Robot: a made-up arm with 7 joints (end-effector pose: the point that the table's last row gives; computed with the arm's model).
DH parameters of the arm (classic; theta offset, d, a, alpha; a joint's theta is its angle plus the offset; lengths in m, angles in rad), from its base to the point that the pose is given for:
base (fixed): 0 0.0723 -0.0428 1.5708
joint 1: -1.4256 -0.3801 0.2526 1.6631
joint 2: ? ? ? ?
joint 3: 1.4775 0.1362 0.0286 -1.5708
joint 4: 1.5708 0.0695 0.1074 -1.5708
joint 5: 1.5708 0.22 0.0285 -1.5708
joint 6: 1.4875 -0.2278 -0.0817 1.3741
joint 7: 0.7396 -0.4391 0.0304 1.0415
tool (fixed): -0.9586 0.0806 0 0
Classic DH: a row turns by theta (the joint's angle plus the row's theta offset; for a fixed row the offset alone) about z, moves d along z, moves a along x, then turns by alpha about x.
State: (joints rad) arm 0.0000 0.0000 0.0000 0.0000 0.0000 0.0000 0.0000
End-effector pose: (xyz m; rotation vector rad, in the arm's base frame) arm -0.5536 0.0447 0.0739 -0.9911 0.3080 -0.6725
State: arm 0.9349 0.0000 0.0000 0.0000 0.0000 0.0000 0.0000
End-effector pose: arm -0.3474 0.0447 -0.3377 -0.5865 -0.5125 -1.0556
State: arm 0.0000 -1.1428 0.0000 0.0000 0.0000 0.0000 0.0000
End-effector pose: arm -0.4826 -0.0308 -0.4596 0.0969 0.4303 -0.2993
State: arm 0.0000 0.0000 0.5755 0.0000 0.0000 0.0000 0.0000
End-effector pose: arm -0.7574 0.2067 0.0739 -0.9039 0.6040 -1.1922
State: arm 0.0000 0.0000 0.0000 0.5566 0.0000 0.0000 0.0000
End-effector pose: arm -0.7576 0.0447 -0.0989 -0.7659 -0.1808 -0.9161
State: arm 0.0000 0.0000 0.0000 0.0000 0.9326 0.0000 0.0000
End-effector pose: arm -0.5536 0.4584 0.2239 -1.8740 -0.0306 -0.8310
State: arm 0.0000 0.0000 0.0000 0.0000 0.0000 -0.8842 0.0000
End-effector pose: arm -0.2635 0.2007 0.0739 -1.0069 -0.1427 0.1332
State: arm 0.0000 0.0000 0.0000 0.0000 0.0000 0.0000 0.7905
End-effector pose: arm -0.5512 0.0334 0.0165 -1.2723 1.0523 -0.4118
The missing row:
joint 2: -1.5573 0.3864 0.0546 -1.4262
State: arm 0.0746 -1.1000 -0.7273 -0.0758 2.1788 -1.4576 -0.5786
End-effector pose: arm -0.4650 0.7824 -0.0660 -1.7513 -1.2685 0.6457
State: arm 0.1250 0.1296 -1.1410 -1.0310 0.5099 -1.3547 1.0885
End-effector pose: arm -0.1546 0.8422 -0.4106 2.0423 0.1970 -1.7043
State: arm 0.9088 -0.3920 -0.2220 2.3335 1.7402 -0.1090 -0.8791
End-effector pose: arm 0.1686 0.9715 -0.7724 -0.5018 0.7597 2.4453
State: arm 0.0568 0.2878 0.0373 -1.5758 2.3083 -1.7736 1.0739
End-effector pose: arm -0.4791 0.4331 -0.5777 0.6801 0.1162 -1.6797
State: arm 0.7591 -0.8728 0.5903 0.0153 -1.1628 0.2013 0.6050
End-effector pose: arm -0.1318 0.4331 -0.9510 0.7644 0.4885 0.4166
